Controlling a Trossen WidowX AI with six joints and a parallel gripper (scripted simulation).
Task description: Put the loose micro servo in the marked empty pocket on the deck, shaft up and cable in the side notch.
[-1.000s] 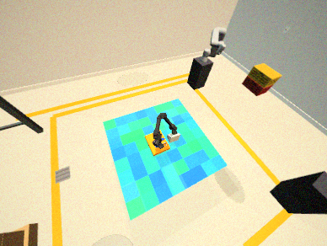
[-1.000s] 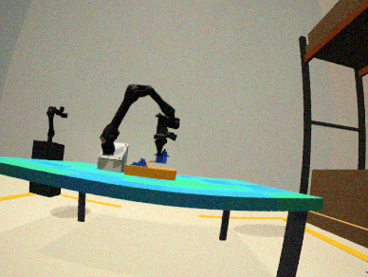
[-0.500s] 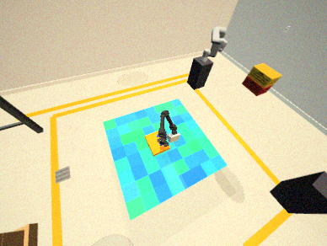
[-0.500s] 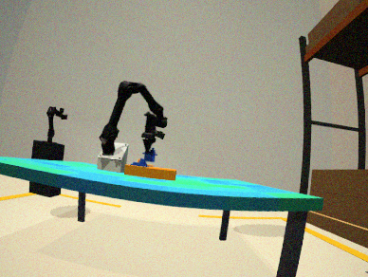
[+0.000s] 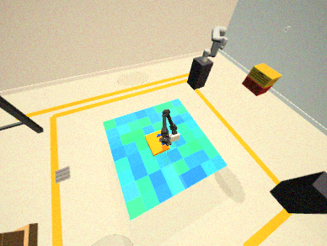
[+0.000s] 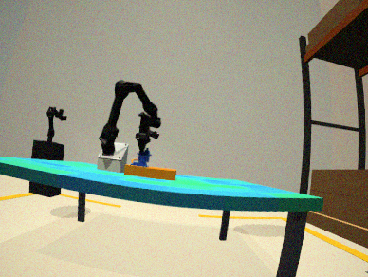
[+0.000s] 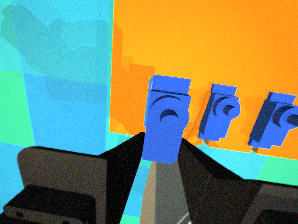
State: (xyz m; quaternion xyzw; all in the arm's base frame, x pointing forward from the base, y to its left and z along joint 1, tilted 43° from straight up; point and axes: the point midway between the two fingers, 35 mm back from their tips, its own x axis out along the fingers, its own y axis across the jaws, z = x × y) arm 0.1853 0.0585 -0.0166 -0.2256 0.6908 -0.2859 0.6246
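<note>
My gripper tip is now 120 mm short of the orange robot deck, 100 mm above it and 80 mm to the left of it.
</note>
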